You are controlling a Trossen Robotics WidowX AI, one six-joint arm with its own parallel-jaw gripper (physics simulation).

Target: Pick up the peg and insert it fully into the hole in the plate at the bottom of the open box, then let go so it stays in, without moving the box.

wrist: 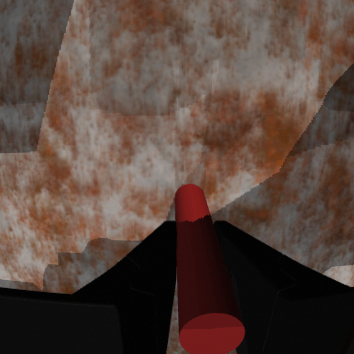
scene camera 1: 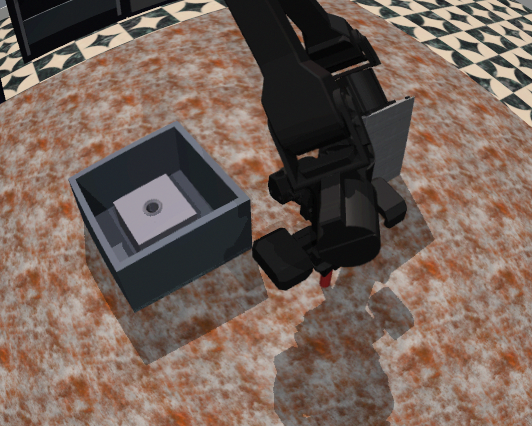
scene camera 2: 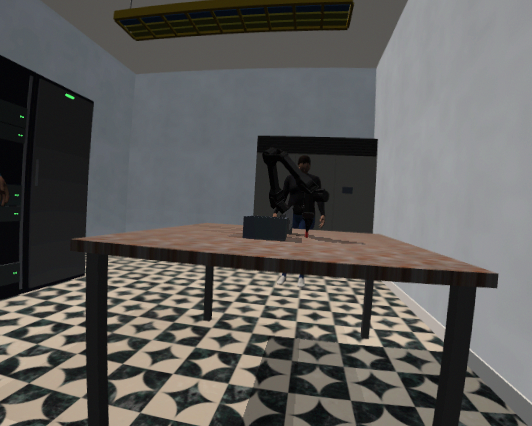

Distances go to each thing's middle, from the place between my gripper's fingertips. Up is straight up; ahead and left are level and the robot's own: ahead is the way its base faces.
Scene:
I see my gripper 21 cm to the left of the dark grey box (scene camera 1: 223, 231), 12 cm short of it and 2 cm below it.

